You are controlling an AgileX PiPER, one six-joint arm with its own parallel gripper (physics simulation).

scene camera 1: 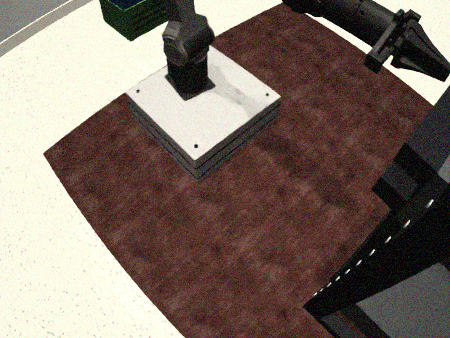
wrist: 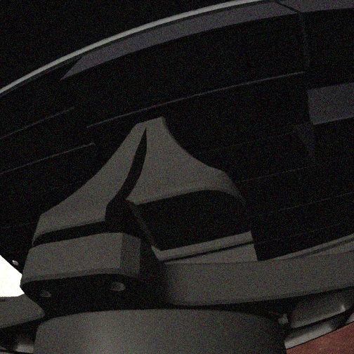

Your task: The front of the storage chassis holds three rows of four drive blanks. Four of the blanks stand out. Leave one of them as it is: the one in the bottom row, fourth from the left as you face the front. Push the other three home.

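The storage chassis is a large black body at the lower right of the scene view, and its dark front fills much of the wrist view. One drive blank with a lighter face stands out at the right of the wrist view; its row and column cannot be told. Other blanks are too dark to tell apart. My gripper is shut and empty, its tips pointing at the dark front, left of that blank in the wrist view. Whether the tips touch the front cannot be told.
The white base block with the arm's dark mount stands on the reddish-brown mat. A green crate stands at the top left. Dark parts project at the chassis's side, below the gripper in the scene view.
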